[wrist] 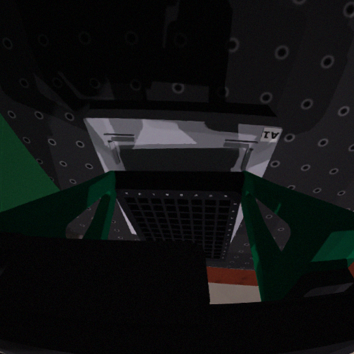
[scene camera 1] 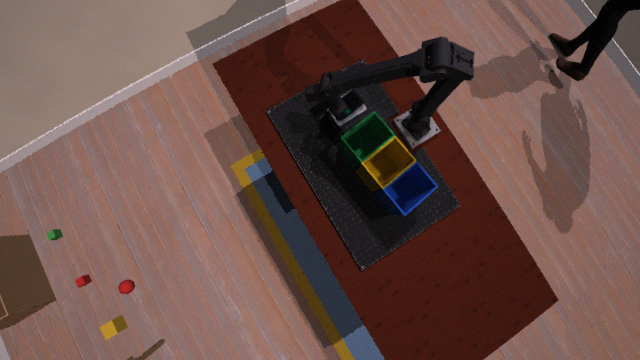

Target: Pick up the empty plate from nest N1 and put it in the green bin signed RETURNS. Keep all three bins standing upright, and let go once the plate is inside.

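Frame: origin at the arm's base, x back, y down, z right, level; metres.
Seen in the pictures: gripper, between the fingertips: [scene camera 1: 338, 111]; arm's base, origin of its link: [scene camera 1: 415, 126].
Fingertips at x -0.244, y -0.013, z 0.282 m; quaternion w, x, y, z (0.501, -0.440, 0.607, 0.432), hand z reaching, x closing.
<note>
Pixels of each thing's middle, then the offset from my fingertips to it. Level surfaces: height alone.
- plate, middle of its body: [scene camera 1: 348, 103] dx +0.060, dy -0.005, dz -0.002 m
- white nest, middle of its body: [scene camera 1: 346, 108] dx +0.046, dy +0.018, dz -0.005 m
- green bin, middle of its body: [scene camera 1: 363, 142] dx -0.032, dy -0.064, dz -0.195 m
- yellow bin, middle of its body: [scene camera 1: 382, 166] dx -0.036, dy -0.064, dz -0.325 m
- blue bin, middle of its body: [scene camera 1: 402, 190] dx -0.039, dy -0.064, dz -0.455 m
- black perforated board, height of its surface: dy +0.026 m
The plate [scene camera 1: 356, 101] [wrist: 180, 217] is a black slab with a grid of dark wells. My gripper [scene camera 1: 346, 112] [wrist: 177, 178] is shut on its two sides with green fingers. The plate is level and slightly raised over the white nest [scene camera 1: 354, 116] [wrist: 165, 132], whose dark recess shows behind it in the wrist view. The nest carries a label reading A1. The green bin [scene camera 1: 379, 131] [wrist: 20, 175] stands upright close beside the nest. Its sign is not readable. My wrist hides part of the plate in the wrist view.
A yellow bin [scene camera 1: 392, 159] and a blue bin [scene camera 1: 414, 187] stand upright in a row with the green one on the black perforated board [scene camera 1: 350, 235]. The arm's base [scene camera 1: 417, 129] is bolted near the green and yellow bins. A person's legs [scene camera 1: 595, 47] show at the upper right.
</note>
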